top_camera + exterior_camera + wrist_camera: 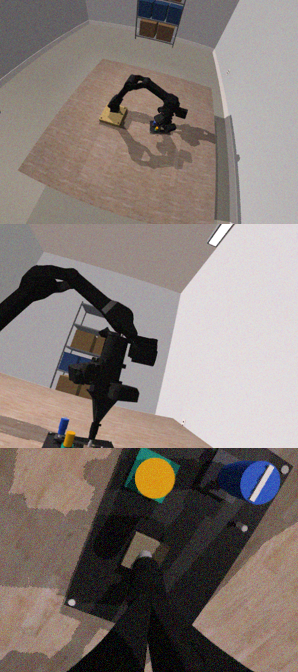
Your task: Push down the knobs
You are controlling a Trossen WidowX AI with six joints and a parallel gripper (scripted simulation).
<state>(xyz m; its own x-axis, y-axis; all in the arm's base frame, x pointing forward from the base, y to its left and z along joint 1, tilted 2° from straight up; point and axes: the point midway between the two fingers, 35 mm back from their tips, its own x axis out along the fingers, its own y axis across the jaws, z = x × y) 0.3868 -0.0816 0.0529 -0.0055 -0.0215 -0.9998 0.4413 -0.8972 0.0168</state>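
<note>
The black knob lies 20 mm below my gripper tip. The rest, counted from my gripper tip: blue knob 70 mm behind, 20 mm below, 10 mm to the left.
</note>
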